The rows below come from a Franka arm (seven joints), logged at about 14 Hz.
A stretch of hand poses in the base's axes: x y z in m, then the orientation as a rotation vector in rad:
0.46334 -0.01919 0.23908 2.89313 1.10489 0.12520
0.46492 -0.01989 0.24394 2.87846 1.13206 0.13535
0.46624 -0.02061 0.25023 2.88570 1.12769 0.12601
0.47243 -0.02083 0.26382 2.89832 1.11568 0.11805
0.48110 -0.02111 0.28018 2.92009 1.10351 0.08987
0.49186 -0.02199 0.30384 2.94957 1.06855 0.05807
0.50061 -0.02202 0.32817 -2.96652 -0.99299 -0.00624
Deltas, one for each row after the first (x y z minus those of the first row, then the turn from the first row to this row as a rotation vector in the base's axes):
0.00158 -0.00070 0.00486 -0.00173 -0.00734 0.01975
0.00290 -0.00142 0.01115 0.00070 0.00009 0.01549
0.00909 -0.00164 0.02474 0.00591 0.00754 0.00553
0.01776 -0.00192 0.04110 0.01395 0.03005 -0.00652
0.02852 -0.00280 0.06476 0.02166 0.05435 -0.03382
0.03727 -0.00283 0.08909 0.02815 0.09104 -0.08292

